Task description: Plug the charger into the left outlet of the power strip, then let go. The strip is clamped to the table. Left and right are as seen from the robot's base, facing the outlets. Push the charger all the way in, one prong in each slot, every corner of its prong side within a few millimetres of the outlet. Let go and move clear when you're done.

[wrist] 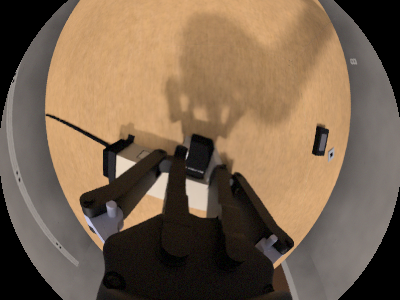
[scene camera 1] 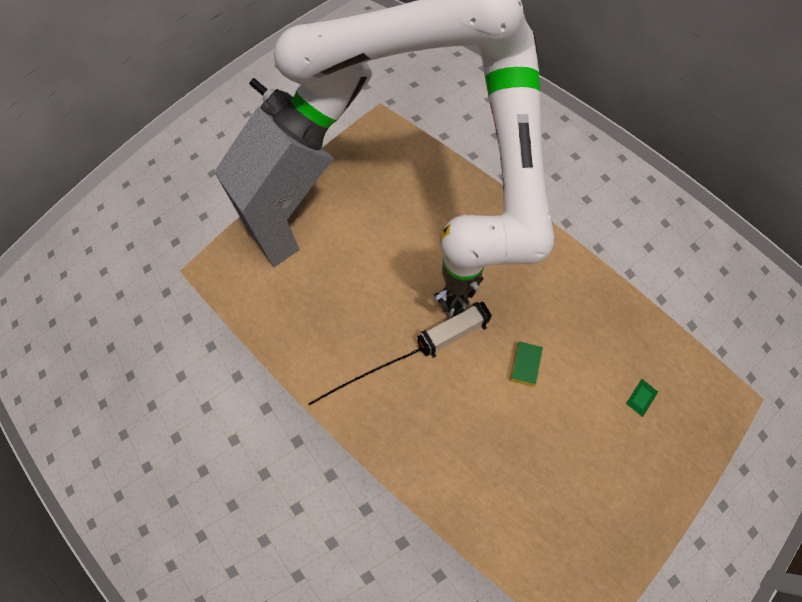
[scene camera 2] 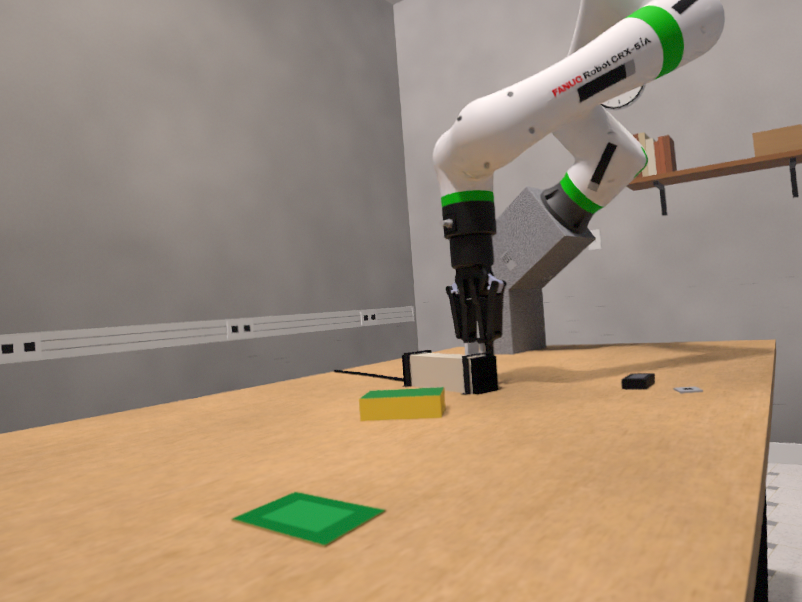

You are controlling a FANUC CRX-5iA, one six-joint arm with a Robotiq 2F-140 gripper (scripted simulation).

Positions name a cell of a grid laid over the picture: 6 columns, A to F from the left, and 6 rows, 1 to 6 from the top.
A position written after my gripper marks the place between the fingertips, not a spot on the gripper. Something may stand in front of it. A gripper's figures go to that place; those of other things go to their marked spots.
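My gripper (wrist: C3) is 0.21 m from the lens. Then there is a charger (wrist: D3), and that charger sits 0.17 m from the lens.
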